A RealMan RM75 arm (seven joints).
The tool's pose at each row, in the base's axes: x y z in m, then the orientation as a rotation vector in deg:
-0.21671 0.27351 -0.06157 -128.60 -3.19 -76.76
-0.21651 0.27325 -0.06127 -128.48 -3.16 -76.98
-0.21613 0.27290 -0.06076 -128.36 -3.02 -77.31
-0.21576 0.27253 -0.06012 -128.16 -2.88 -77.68
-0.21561 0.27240 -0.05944 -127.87 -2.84 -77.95
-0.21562 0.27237 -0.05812 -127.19 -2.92 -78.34
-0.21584 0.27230 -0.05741 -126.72 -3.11 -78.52
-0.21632 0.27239 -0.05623 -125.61 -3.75 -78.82
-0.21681 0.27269 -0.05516 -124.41 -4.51 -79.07
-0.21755 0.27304 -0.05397 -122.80 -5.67 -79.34
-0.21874 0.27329 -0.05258 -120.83 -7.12 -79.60
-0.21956 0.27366 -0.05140 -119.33 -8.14 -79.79
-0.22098 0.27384 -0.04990 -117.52 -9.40 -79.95
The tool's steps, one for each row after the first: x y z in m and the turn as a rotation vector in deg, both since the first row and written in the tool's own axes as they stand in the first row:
0.00041 0.00016 -0.00007 0.00 0.18 -0.03
0.00110 0.00036 -0.00011 -0.08 0.46 -0.04
0.00191 0.00053 -0.00022 -0.11 0.78 -0.03
0.00258 0.00040 -0.00041 0.01 1.06 -0.02
0.00368 -0.00012 -0.00093 0.42 1.54 0.00
0.00417 -0.00041 -0.00140 0.79 1.80 -0.03
0.00489 -0.00112 -0.00219 1.77 2.29 -0.19
0.00546 -0.00196 -0.00285 2.87 2.76 -0.37
0.00599 -0.00297 -0.00374 4.42 3.33 -0.70
0.00648 -0.00410 -0.00511 6.35 3.99 -1.11
0.00696 -0.00515 -0.00605 7.79 4.51 -1.38
0.00745 -0.00633 -0.00768 9.56 5.09 -1.71

